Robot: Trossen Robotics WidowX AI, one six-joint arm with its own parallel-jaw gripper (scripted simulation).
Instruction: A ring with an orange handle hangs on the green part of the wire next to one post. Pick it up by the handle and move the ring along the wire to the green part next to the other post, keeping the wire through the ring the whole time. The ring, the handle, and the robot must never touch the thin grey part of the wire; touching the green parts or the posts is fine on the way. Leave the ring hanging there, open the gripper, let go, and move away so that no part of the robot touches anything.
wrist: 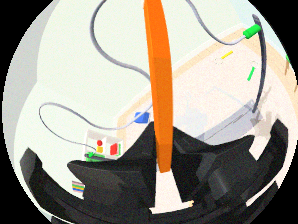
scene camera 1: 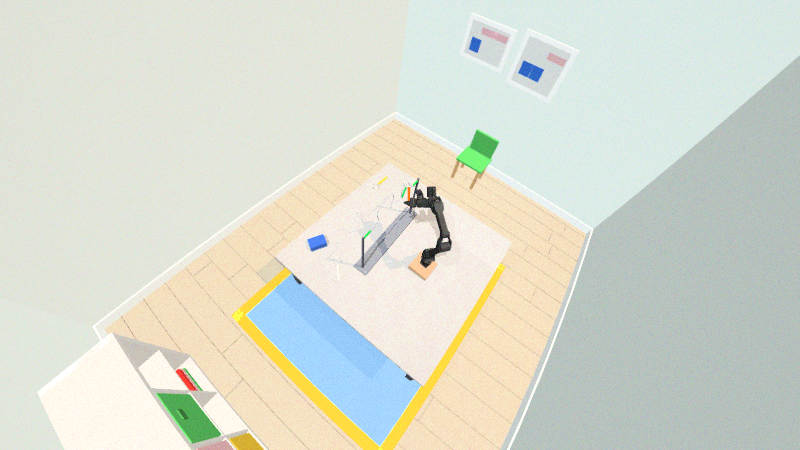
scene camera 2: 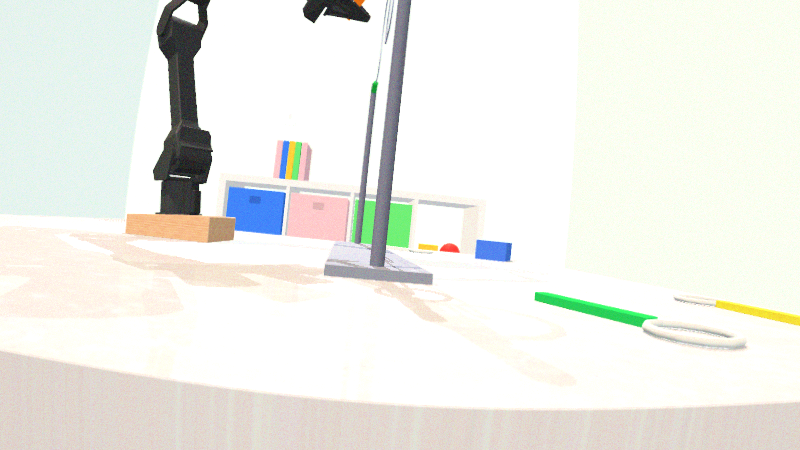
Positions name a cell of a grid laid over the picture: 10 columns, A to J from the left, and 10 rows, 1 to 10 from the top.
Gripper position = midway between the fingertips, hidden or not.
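Note:
My gripper (wrist: F6), in sight. Green-handled ring (scene camera 2: I8), likewise.

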